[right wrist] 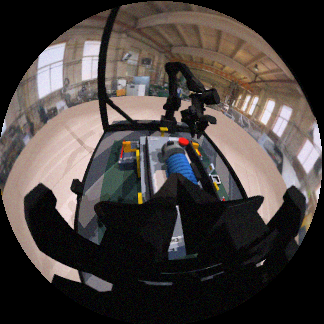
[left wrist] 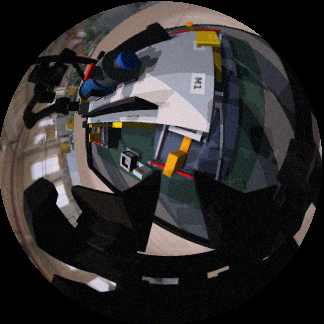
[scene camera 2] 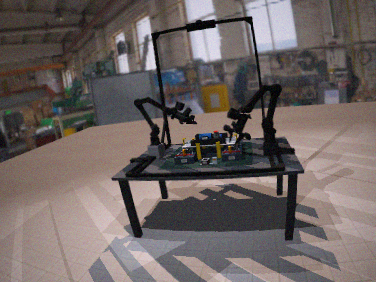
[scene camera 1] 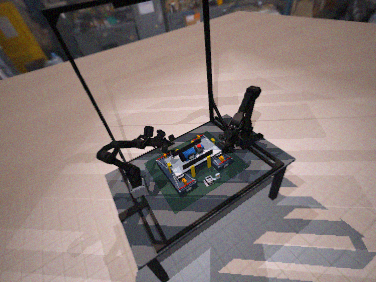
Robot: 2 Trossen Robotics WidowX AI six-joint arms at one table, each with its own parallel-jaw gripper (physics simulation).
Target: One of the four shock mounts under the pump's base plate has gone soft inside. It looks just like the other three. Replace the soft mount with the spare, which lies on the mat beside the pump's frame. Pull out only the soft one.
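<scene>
The pump (scene camera 1: pixel 190 154) (left wrist: pixel 102 75) (right wrist: pixel 181 169), blue and grey with a red part, sits on the light base plate (left wrist: pixel 175 65) (right wrist: pixel 156 155). An M1 label (left wrist: pixel 198 83) marks one plate corner. The mounts under the plate are hidden or too small to make out. A small white-and-dark square block (scene camera 1: pixel 209 181) (scene camera 2: pixel 205 161) (left wrist: pixel 128 160) (right wrist: pixel 215 179), apparently the spare, lies on the mat beside the frame. My left gripper (left wrist: pixel 177 174) is partly open and empty, over the plate's end at the picture's right. My right gripper (scene camera 2: pixel 195 121) (right wrist: pixel 174 176) is shut and empty, above the plate's opposite end.
A small pale piece (scene camera 1: pixel 217 176) (left wrist: pixel 141 171) lies beside the block. Yellow posts (scene camera 1: pixel 193 171) (scene camera 2: pixel 218 150) stand along the plate. Orange clips (left wrist: pixel 175 161) sit on the dark frame ends. The green mat (scene camera 1: pixel 175 202) lies beneath. A black gantry (scene camera 1: pixel 208 65) (scene camera 2: pixel 258 65) rises behind.
</scene>
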